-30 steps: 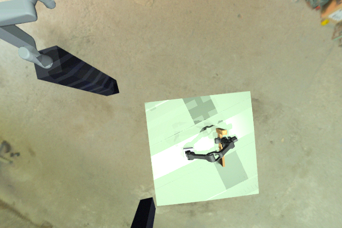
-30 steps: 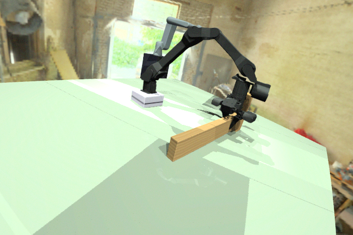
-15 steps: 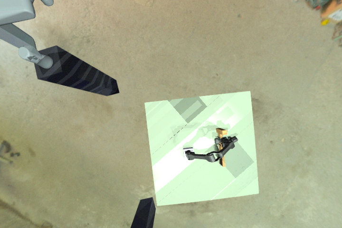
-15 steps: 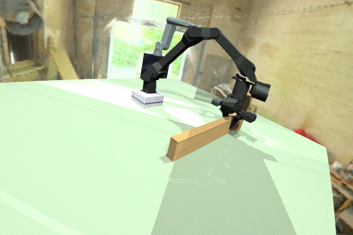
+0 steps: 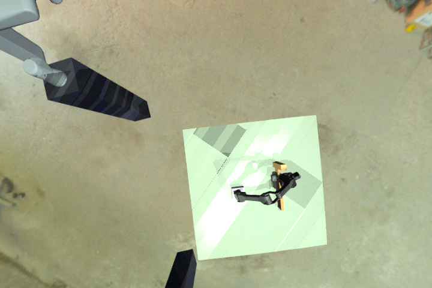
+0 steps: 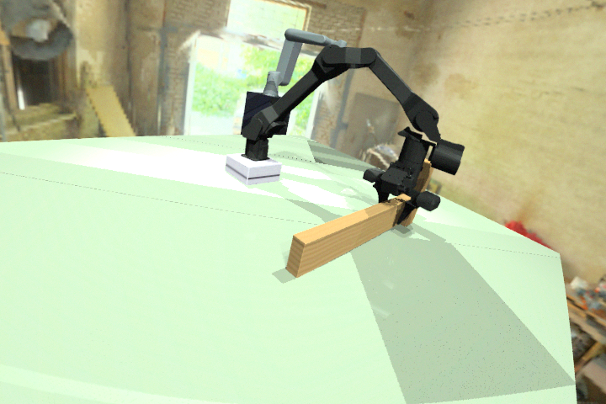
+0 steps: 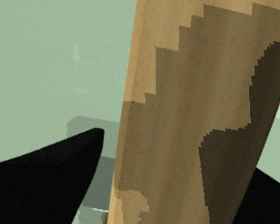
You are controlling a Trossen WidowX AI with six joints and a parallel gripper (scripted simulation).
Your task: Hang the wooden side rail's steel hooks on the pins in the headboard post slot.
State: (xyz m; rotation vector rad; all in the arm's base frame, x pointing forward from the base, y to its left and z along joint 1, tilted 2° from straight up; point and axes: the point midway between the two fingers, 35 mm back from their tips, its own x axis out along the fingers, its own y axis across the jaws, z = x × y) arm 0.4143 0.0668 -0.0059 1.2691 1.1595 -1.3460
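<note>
My gripper tip is 100 mm to the right of the headboard post, 50 mm below it and 10 mm short of it.
</note>
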